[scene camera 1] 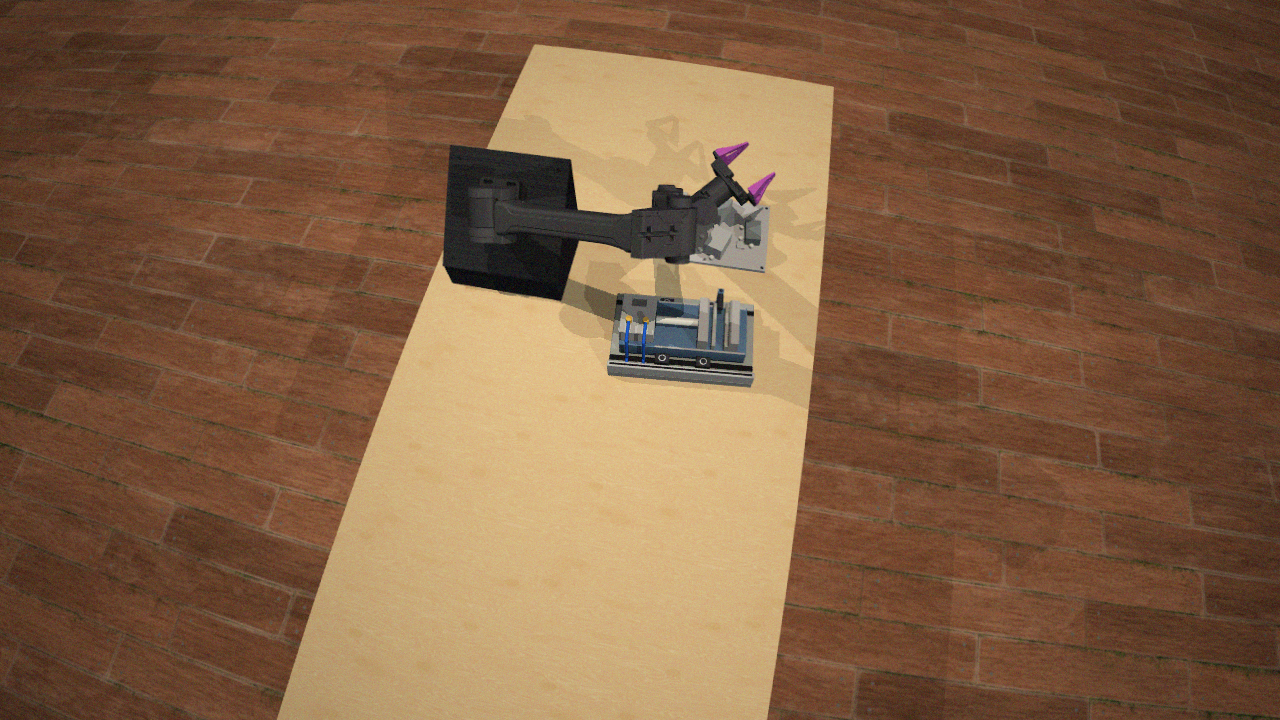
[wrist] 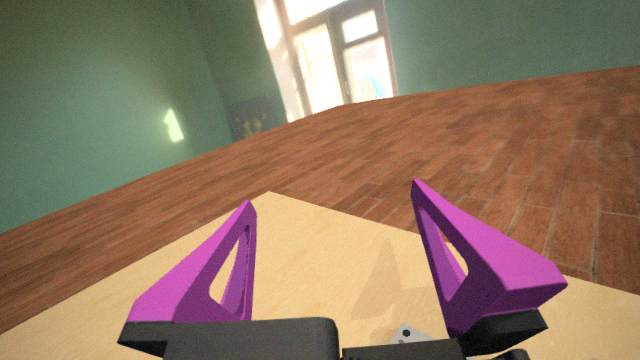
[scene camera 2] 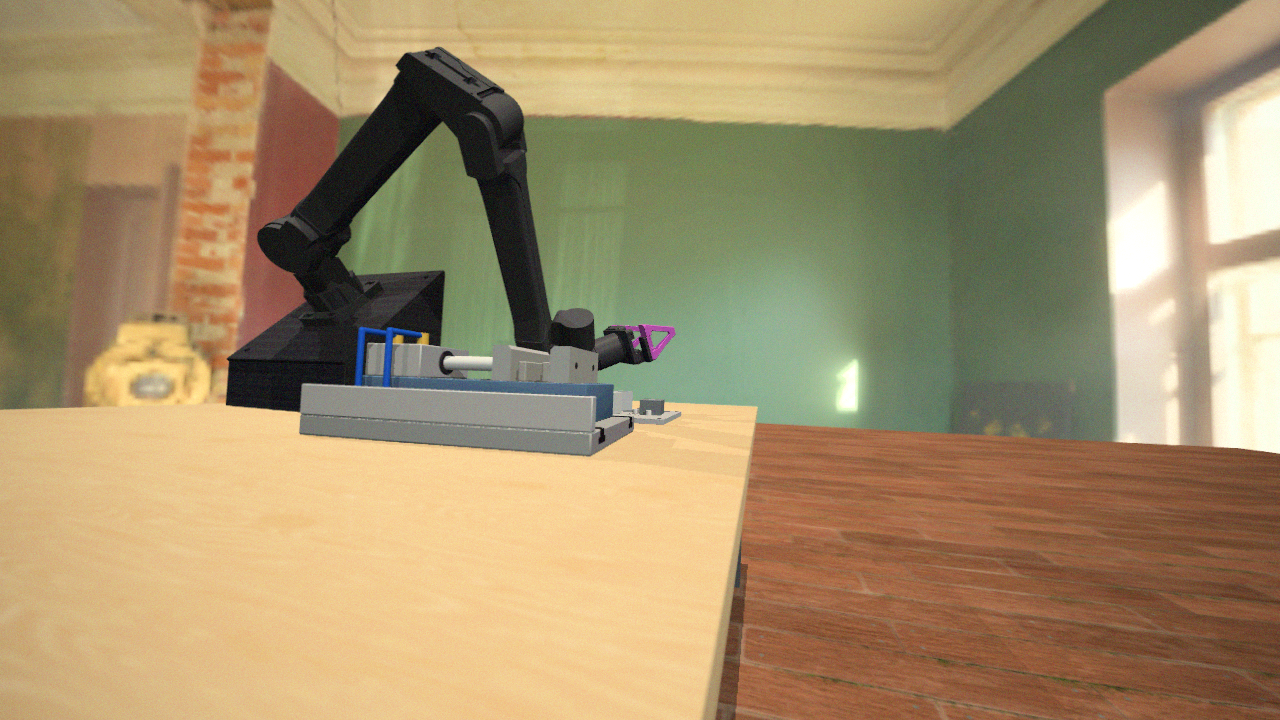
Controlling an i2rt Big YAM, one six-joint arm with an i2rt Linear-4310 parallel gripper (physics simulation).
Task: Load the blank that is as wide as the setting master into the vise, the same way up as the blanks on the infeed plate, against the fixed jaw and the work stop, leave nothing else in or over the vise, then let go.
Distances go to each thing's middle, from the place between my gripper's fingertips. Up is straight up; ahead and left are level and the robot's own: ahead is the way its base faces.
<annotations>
My hand is 160 mm above the grey infeed plate [scene camera 1: 747, 259], 100 mm to the left of it and 80 mm past it.
</annotations>
